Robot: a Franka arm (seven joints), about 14 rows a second.
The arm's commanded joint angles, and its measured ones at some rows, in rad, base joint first. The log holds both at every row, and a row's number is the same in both.
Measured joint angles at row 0: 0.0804 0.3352 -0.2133 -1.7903 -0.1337 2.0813 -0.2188
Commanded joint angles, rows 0 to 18: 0.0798 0.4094 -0.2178 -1.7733 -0.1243 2.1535 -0.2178; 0.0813 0.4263 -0.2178 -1.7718 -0.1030 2.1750 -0.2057; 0.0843 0.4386 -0.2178 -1.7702 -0.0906 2.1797 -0.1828; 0.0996 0.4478 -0.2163 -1.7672 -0.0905 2.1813 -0.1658; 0.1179 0.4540 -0.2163 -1.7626 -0.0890 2.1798 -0.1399; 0.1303 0.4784 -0.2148 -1.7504 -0.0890 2.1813 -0.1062; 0.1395 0.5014 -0.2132 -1.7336 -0.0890 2.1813 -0.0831; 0.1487 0.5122 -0.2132 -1.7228 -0.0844 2.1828 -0.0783; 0.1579 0.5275 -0.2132 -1.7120 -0.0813 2.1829 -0.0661; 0.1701 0.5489 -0.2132 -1.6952 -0.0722 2.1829 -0.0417; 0.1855 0.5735 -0.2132 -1.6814 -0.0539 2.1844 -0.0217; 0.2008 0.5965 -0.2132 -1.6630 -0.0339 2.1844 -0.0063; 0.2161 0.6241 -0.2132 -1.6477 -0.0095 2.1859 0.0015; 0.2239 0.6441 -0.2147 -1.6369 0.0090 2.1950 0.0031; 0.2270 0.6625 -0.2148 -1.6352 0.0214 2.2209 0.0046; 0.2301 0.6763 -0.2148 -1.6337 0.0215 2.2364 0.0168; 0.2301 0.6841 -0.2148 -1.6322 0.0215 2.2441 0.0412; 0.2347 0.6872 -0.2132 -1.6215 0.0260 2.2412 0.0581; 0.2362 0.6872 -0.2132 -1.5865 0.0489 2.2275 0.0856
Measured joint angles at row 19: 0.2361 0.6722 -0.1845 -1.6664 0.0358 2.2306 0.0559
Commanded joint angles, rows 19 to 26: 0.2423 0.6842 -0.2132 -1.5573 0.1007 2.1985 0.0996; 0.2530 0.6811 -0.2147 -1.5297 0.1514 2.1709 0.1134; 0.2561 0.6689 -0.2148 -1.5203 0.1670 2.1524 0.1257; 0.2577 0.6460 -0.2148 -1.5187 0.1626 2.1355 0.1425; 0.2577 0.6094 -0.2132 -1.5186 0.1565 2.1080 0.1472; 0.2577 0.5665 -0.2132 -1.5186 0.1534 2.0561 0.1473; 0.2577 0.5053 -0.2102 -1.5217 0.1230 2.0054 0.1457; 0.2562 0.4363 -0.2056 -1.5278 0.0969 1.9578 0.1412
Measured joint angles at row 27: 0.2473 0.5749 -0.2015 -1.4939 0.1309 2.0486 0.1322
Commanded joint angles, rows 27 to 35: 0.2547 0.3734 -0.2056 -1.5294 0.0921 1.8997 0.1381; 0.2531 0.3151 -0.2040 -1.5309 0.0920 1.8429 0.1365; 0.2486 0.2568 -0.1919 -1.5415 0.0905 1.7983 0.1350; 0.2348 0.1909 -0.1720 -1.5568 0.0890 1.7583 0.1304; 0.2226 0.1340 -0.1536 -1.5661 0.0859 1.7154 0.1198; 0.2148 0.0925 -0.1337 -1.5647 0.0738 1.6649 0.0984; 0.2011 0.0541 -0.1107 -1.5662 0.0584 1.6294 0.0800; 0.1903 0.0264 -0.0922 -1.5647 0.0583 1.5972 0.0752; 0.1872 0.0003 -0.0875 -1.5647 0.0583 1.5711 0.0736
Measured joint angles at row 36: 0.2192 0.0611 -0.1265 -1.5213 0.0743 1.5995 0.0991
